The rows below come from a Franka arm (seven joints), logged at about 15 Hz.
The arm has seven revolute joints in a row. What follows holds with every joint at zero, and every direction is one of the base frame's.
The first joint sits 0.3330 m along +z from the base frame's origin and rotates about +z.
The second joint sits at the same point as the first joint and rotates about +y.
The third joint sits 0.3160 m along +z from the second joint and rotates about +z.
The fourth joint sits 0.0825 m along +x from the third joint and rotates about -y.
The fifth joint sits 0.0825 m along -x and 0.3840 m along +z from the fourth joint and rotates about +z.
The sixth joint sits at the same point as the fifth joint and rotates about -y.
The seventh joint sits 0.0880 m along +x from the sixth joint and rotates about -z.
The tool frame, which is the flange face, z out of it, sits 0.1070 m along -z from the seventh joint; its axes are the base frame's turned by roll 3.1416, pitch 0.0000 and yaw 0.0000 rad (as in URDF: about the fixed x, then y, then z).
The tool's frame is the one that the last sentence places.
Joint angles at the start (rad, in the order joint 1, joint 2, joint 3, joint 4, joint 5, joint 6, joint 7): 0.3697 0.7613 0.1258 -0.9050 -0.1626 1.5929 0.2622
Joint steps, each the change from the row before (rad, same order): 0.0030 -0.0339 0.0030 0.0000 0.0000 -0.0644 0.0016; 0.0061 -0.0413 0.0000 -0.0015 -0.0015 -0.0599 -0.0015; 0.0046 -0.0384 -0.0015 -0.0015 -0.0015 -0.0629 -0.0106; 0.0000 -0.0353 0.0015 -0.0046 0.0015 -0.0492 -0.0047
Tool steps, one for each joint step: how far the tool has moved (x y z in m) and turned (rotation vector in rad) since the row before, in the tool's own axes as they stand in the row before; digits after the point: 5 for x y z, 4 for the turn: -0.01263 0.00120 -0.01956 -0.0096 -0.0287 -0.0009; -0.01515 0.00137 -0.02382 -0.0111 -0.0177 -0.0040; -0.01580 0.00334 -0.02058 -0.0127 -0.0237 -0.0102; -0.01452 0.00411 -0.01735 -0.0055 -0.0178 -0.0034
